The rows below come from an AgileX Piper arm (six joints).
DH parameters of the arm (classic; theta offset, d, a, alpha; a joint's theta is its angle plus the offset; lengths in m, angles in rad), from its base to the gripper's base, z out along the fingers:
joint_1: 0 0.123 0 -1.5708
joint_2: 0.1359 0 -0.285 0
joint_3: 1.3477 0 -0.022 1.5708
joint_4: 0 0.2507 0 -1.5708
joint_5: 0 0 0 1.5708
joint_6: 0 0.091 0 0
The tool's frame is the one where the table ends.
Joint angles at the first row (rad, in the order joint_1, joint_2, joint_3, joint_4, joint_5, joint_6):
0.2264, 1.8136, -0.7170, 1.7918, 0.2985, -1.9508
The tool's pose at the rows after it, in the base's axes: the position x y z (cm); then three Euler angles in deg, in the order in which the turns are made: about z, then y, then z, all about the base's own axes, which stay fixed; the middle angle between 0 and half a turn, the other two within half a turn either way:
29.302, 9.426, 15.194, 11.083, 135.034, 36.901
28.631, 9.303, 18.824, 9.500, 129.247, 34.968
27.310, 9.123, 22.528, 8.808, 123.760, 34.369
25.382, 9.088, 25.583, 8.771, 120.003, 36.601
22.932, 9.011, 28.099, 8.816, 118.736, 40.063
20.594, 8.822, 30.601, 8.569, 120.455, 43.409
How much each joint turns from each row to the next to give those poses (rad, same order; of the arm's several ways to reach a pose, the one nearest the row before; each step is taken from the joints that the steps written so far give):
0.0000, -0.1160, 0.0020, -0.0089, -0.0009, 0.0476
0.0000, -0.1226, 0.0006, -0.0450, 0.0010, 0.0733
0.0000, -0.1331, 0.0001, -0.1116, 0.0101, 0.1402
0.0000, -0.1241, 0.0004, -0.1783, 0.0486, 0.1876
0.0000, -0.1221, -0.0038, -0.2304, 0.0823, 0.2309
0.0000, -0.1033, -0.0431, -0.2671, 0.1269, 0.2631

